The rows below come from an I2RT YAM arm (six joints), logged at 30 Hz.
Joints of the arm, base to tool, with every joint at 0 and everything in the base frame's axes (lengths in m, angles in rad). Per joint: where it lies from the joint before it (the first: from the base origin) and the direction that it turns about. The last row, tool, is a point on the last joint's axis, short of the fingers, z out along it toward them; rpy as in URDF.
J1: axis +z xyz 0 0 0.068
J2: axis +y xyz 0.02 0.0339 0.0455
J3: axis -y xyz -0.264 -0.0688 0
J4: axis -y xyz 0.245 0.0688 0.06
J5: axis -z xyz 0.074 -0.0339 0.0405
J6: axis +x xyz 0.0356 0 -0.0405
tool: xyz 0 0 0 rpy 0 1.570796 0
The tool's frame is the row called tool.
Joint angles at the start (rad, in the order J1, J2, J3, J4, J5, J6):
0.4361 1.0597 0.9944 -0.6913 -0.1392 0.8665
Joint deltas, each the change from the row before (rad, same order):
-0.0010 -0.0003 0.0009 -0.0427 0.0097 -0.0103
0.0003 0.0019 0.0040 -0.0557 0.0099 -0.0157
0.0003 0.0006 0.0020 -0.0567 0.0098 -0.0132
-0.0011 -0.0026 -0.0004 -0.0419 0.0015 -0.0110
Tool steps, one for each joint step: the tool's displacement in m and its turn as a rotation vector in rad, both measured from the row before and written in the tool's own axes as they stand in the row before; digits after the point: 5 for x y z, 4 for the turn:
0.00248 -0.00370 -0.00039 0.0379 0.0188 -0.0040
0.00315 -0.00399 -0.00046 0.0463 0.0279 -0.0093
0.00363 -0.00441 -0.00043 0.0472 0.0298 -0.0071
0.00307 -0.00364 -0.00070 0.0303 0.0252 -0.0058

